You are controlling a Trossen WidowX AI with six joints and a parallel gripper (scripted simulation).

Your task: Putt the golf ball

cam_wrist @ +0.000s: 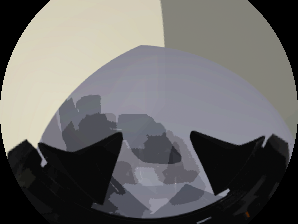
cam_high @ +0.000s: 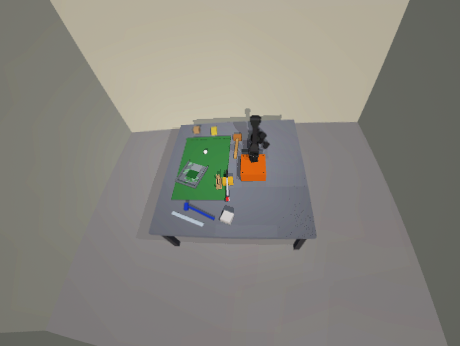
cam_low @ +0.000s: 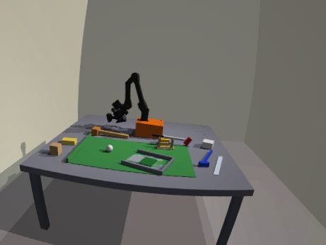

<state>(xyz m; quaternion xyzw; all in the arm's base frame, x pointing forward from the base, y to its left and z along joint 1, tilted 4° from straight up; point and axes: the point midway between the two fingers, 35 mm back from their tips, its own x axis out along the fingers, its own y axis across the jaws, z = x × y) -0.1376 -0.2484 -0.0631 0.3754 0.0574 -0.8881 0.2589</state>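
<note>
Now: the wooden rack 49 cm ahead of my gripper tip and 39 cm to the left of it. Also, from my gripper tip: yellow block 49 cm ahead, 29 cm to the right, 2 cm below; then red putter 46 cm to the left, 41 cm ahead, 1 cm above; then white golf ball 60 cm ahead, 1 cm to the left, 1 cm below.
</note>
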